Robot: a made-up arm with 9 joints. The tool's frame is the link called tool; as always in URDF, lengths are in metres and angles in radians.
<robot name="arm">
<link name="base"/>
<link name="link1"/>
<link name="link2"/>
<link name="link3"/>
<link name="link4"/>
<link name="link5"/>
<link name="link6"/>
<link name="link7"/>
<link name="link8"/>
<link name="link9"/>
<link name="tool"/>
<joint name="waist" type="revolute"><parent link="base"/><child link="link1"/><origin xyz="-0.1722 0.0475 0.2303" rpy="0 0 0"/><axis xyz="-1 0 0"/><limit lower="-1.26" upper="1.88"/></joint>
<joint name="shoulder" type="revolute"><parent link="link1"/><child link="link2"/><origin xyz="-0.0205 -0.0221 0.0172" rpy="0 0 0"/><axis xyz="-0.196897 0.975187 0.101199"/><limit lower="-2.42" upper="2.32"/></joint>
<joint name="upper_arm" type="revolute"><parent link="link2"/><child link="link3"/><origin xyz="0.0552 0.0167 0.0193" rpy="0 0 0"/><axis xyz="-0.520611 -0.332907 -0.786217"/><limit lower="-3" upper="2.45"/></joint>
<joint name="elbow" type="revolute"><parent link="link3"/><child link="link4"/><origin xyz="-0.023 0.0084 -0.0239" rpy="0 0 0"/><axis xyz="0.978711 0.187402 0.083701"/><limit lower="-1.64" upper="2.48"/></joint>
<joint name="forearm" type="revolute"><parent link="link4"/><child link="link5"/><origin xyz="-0.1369 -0.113 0.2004" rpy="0 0 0"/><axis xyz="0.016 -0.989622 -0.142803"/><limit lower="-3.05" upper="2.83"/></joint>
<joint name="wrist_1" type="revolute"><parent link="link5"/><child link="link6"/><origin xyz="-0.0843 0.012 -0.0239" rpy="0 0 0"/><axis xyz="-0.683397 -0.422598 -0.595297"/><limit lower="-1.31" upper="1.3"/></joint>
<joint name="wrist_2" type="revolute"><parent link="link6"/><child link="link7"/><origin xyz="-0.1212 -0.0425 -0.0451" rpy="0 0 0"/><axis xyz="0.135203 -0.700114 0.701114"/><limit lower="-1.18" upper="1.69"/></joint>
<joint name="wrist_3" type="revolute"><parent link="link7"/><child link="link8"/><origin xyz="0.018 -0.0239 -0.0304" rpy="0 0 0"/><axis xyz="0.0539 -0.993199 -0.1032"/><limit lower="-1.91" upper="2.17"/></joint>
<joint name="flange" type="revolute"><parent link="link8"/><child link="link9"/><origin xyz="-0.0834 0.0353 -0.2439" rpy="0 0 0"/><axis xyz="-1 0 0"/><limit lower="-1.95" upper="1.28"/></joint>
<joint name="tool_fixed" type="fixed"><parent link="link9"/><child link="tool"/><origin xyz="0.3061 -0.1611 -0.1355" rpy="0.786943 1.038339 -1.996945"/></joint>
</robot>
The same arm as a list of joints. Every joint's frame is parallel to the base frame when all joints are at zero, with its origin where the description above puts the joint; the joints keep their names.
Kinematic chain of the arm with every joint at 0, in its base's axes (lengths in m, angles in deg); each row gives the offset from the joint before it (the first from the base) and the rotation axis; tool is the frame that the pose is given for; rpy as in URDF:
waist: xyz -0.1722 0.0475 0.2303 axis -x
shoulder: xyz -0.0205 -0.0221 0.0172 axis -0.196897 0.975187 0.101199
upper_arm: xyz 0.0552 0.0167 0.0193 axis -0.520611 -0.332907 -0.786217
elbow: xyz -0.023 0.0084 -0.0239 axis 0.978711 0.187402 0.083701
forearm: xyz -0.1369 -0.113 0.2004 axis 0.016 -0.989622 -0.142803
wrist_1: xyz -0.0843 0.012 -0.0239 axis -0.683397 -0.422598 -0.595297
wrist_2: xyz -0.1212 -0.0425 -0.0451 axis 0.135203 -0.700114 0.701114
wrist_3: xyz 0.018 -0.0239 -0.0304 axis 0.0539 -0.993199 -0.1032
flange: xyz -0.0834 0.0353 -0.2439 axis -x
tool: xyz 0.3061 -0.1611 -0.1355 rpy 45.09 59.49 -114.42
Joint limits (deg, base to tool): -72.19..107.72 -138.66..132.93 -171.89..140.37 -93.97..142.09 -174.75..162.15 -75.06..74.48 -67.61..96.83 -109.43..124.33 -111.73..73.34

